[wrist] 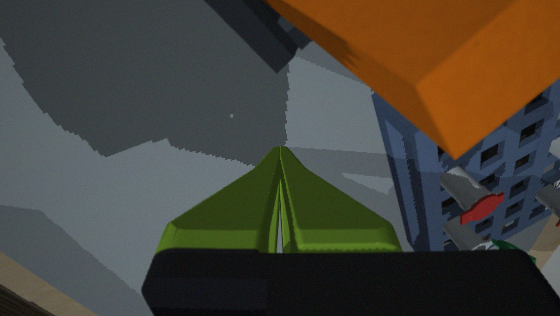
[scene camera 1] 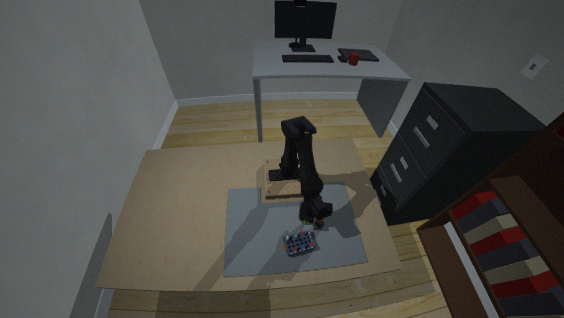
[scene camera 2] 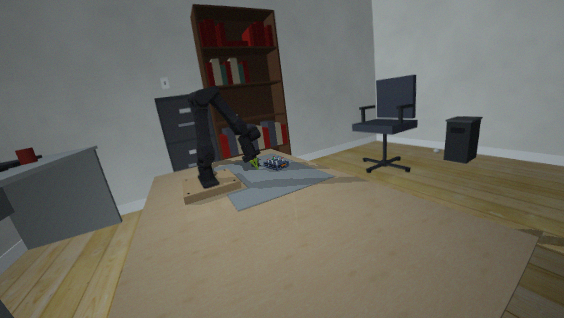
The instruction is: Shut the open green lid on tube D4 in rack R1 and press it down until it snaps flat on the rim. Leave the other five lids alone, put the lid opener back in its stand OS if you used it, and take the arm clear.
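Places are measured from the arm's base along level axes (x ahead, y left, z up), in centimetres.
Pixels of known places: gripper, fingertip midpoint: [wrist: 279, 159] [scene camera 1: 303, 223] [scene camera 2: 258, 169]; arm's base, origin of the base link: [scene camera 1: 287, 174] [scene camera 2: 208, 180].
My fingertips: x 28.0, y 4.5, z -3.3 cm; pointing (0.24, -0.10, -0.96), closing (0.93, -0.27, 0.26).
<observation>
Ahead of a thing's pixels: the offset from my fingertips to its middle. "spot": to the spot under its first point. Level surfaces: height alone.
The blue rack R1 @[dx +9.7, dy -4.6, dz +3.3 cm] [scene camera 1: 291, 253] [scene camera 2: 276, 166] [wrist: 409, 200] stands on the grey mat and holds tubes with coloured lids. In the wrist view, the green lid @[dx +8.0, dy -5.2, dz +5.5 cm] [wrist: 511, 247] sticks out open beside the mouth of its tube @[spot: dx +6.5, dy -5.2, dz +3.8 cm] [wrist: 456, 234], partly hidden behind the black gripper body. A red lid @[dx +6.3, dy -1.8, dz +4.9 cm] [wrist: 482, 208] sits on the neighbouring tube. My gripper [scene camera 1: 305, 223] [scene camera 2: 255, 164] [wrist: 279, 159] is shut and empty, its green fingertips together above the mat beside the rack. A large orange piece @[dx +1.5, dy +7.3, dz +4.7 cm] [scene camera 1: 320, 221] [wrist: 450, 55], apparently the lid opener at its stand, is close to the gripper.
The grey mat @[dz +0.1 cm] [scene camera 1: 250, 225] [scene camera 2: 295, 182] [wrist: 100, 200] lies on the wooden table @[dz -0.2 cm] [scene camera 1: 165, 210] [scene camera 2: 325, 250]. A dark part @[spot: dx +0.5, dy +5.9, dz +3.3 cm] [wrist: 270, 50] shows beside the orange piece. The arm's wooden base board [scene camera 1: 280, 192] [scene camera 2: 212, 189] is at the mat's edge.
</observation>
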